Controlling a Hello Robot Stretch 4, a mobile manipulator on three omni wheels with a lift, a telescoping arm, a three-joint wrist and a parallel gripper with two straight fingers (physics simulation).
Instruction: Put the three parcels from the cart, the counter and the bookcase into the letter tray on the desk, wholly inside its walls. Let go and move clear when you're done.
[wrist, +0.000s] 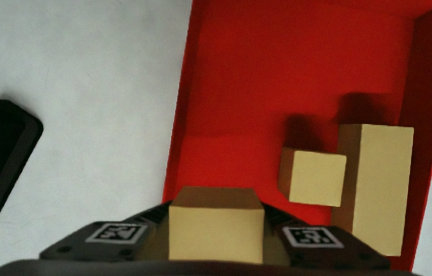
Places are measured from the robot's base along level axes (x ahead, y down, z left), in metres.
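Where they show: gripper, fingertip midpoint: (217, 218).
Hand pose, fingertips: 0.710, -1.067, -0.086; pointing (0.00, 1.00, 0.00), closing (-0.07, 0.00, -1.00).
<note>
After its pixels a point has its place, as x, y, z.
My gripper (217, 218) {0.710, -1.067, -0.086} is shut on a tan parcel (216, 234) {0.712, -1.097, -0.087} at the bottom middle of the wrist view. The held parcel is over the near left part of the red letter tray (176, 135) {0.762, -0.973, -0.046}. A small, block-shaped parcel (318, 178) {0.714, -0.981, -0.182} is inside the tray, to the right of the held one. A longer tan parcel (383, 190) {0.698, -0.977, -0.248} lies inside along the tray's right side, close beside the small one. The gripper's right finger hides part of the tray floor near them. How high the held parcel is above the tray floor is hard to tell.
The desk (100, 90) {0.820, -0.923, 0.052} is pale grey-white and extends left of the tray. A black object with a rounded corner (31, 125) {0.782, -0.935, 0.135} lies on it at the left edge of the view. The tray's right wall (422, 75) {0.813, -0.952, -0.310} stands close beside the long parcel.
</note>
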